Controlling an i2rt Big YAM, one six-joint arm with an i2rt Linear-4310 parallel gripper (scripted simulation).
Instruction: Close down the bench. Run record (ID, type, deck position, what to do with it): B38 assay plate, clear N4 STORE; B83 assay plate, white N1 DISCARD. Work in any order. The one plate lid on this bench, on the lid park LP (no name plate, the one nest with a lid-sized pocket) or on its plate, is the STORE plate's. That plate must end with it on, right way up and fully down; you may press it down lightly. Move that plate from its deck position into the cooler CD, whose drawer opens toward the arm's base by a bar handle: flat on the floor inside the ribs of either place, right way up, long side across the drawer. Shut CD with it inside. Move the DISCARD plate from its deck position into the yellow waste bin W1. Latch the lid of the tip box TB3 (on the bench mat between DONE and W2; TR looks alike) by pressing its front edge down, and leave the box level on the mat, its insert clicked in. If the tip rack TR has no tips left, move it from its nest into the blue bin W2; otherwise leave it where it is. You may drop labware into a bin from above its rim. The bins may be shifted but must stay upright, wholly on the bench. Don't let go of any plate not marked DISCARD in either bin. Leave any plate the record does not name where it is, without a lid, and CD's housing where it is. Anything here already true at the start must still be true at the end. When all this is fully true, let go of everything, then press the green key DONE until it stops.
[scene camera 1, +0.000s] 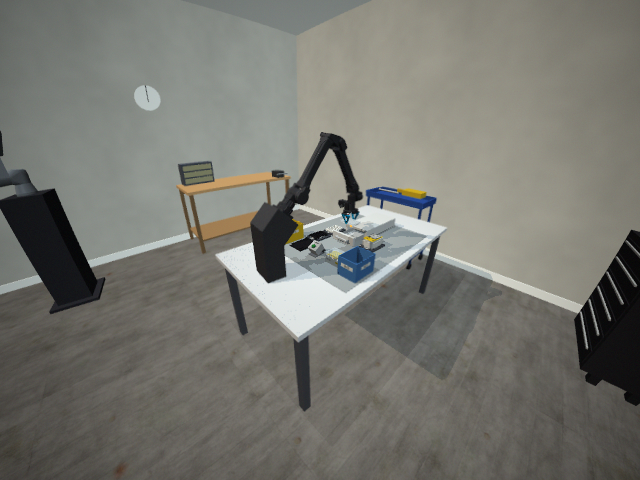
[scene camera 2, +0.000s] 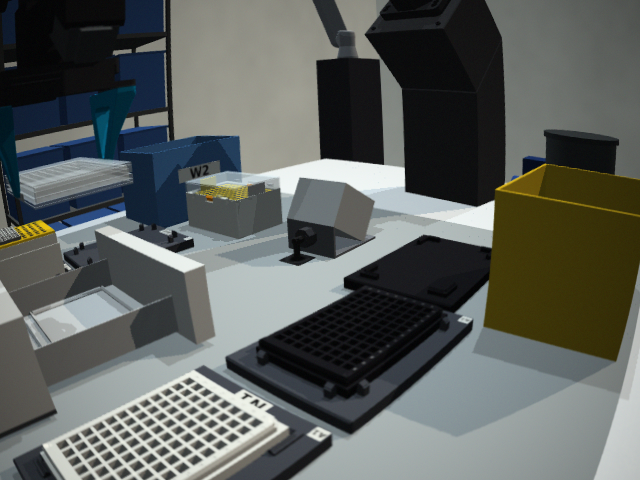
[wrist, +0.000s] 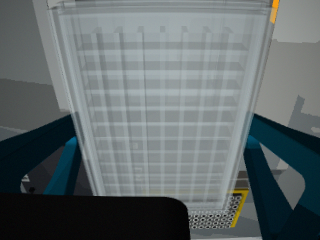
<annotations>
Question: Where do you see a yellow bin W1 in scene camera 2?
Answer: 557, 274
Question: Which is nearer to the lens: the tip box TB3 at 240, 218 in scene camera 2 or the cooler drawer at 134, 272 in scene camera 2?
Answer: The cooler drawer.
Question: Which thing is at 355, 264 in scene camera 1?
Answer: A blue bin W2.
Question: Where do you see a clear plate lid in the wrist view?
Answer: At 162, 105
</annotations>
